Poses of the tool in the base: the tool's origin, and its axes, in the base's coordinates. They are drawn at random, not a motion.
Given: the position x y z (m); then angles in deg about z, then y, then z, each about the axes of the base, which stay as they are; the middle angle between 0 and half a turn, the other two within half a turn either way.
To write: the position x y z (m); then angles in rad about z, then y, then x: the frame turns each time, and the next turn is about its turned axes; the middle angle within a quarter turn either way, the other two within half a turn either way. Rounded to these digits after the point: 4 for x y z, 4 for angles.
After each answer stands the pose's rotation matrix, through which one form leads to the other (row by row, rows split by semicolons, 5 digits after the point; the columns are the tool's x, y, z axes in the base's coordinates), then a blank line. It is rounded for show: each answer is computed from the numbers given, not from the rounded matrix.
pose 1, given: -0.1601 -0.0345 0.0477 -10.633 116.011 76.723
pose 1, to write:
-0.1601 -0.0345 0.0477 -1.3980 1.0828 -2.7801
0.08060 -0.97514 0.20640; -0.46187 0.14696 0.87469; -0.88328 -0.16583 -0.43854

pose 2, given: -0.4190 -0.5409 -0.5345 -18.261 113.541 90.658
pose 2, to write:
-0.4190 -0.5409 -0.5345 -0.8688 1.0564 -2.5181
0.31768 -0.94814 -0.01053; -0.37567 -0.13605 0.91671; -0.87060 -0.28727 -0.39941

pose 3, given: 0.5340 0.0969 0.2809 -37.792 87.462 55.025
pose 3, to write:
0.5340 0.0969 0.2809 -0.5534 0.9099 -1.4986
0.52219 -0.63197 0.57266; -0.32259 0.47522 0.81860; -0.78947 -0.61220 0.04428

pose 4, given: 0.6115 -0.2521 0.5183 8.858 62.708 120.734
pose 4, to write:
0.6115 -0.2521 0.5183 2.4348 1.0718 0.2900
-0.36389 -0.81321 -0.45416; 0.31073 -0.56565 0.76387; -0.87808 0.13684 0.45853

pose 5, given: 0.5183 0.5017 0.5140 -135.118 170.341 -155.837
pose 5, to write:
0.5183 0.5017 0.5140 2.7728 -0.1192 -3.0221
-0.92616 0.34466 -0.15308; 0.35790 0.93123 -0.06868; 0.11889 -0.11840 -0.98582

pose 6, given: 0.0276 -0.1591 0.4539 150.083 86.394 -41.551
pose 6, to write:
0.0276 -0.1591 0.4539 0.9545 -1.0452 1.4451
0.29001 -0.59838 0.74688; 0.40940 -0.62784 -0.66197; 0.86503 0.49776 0.06290

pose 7, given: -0.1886 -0.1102 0.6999 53.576 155.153 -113.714
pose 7, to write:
-0.1886 -0.1102 0.6999 0.1761 0.2522 2.7849
0.95339 0.24997 -0.16899; 0.16970 -0.90730 -0.38472; -0.24949 0.33811 -0.90743

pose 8, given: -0.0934 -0.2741 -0.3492 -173.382 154.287 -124.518
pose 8, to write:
-0.0934 -0.2741 -0.3492 -2.3013 -0.4456 -3.0862
-0.60211 -0.75962 -0.24586; -0.67211 0.64845 -0.35748; 0.43097 -0.05000 -0.90098

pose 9, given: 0.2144 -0.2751 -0.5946 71.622 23.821 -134.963
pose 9, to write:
0.2144 -0.2751 -0.5946 -1.0798 0.1277 0.3968
0.46766 0.83656 -0.28540; -0.87469 0.39148 -0.28577; -0.12734 0.38328 0.91481

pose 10, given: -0.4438 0.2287 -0.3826 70.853 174.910 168.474
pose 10, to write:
-0.4438 0.2287 -0.3826 -1.4390 0.0291 3.0576
0.13135 -0.98752 -0.08693; -0.99091 -0.13336 0.01773; -0.02910 0.08381 -0.99606

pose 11, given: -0.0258 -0.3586 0.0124 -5.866 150.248 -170.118
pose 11, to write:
-0.0258 -0.3586 0.0124 0.2903 0.5163 -3.0832
0.83328 0.25813 -0.48888; 0.24890 -0.96478 -0.08517; -0.49365 -0.05072 -0.86818

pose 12, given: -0.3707 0.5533 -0.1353 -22.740 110.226 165.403
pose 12, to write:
-0.3707 0.5533 -0.1353 0.6263 1.0459 -2.3322
0.40598 -0.10310 -0.90805; 0.29372 -0.92618 0.23648; -0.86540 -0.36271 -0.34572

